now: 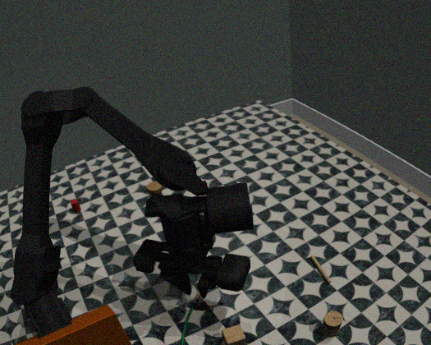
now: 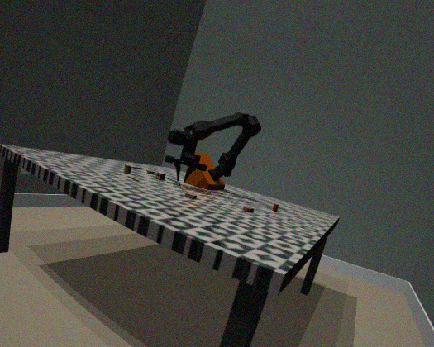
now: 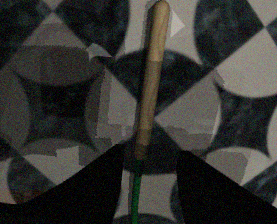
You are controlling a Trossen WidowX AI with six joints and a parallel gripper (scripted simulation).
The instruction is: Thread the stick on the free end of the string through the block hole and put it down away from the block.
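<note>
My gripper tip is now 10 mm short of the thin wooden stick, 10 mm to the right of it and 10 mm above it. From my gripper tip the other things lie so: round wooden button: 120 mm behind, 250 mm to the right, 10 mm below; wooden cylinder: 120 mm ahead, 210 mm to the right; tan wooden block: 10 mm behind, 120 mm to the right.
</note>
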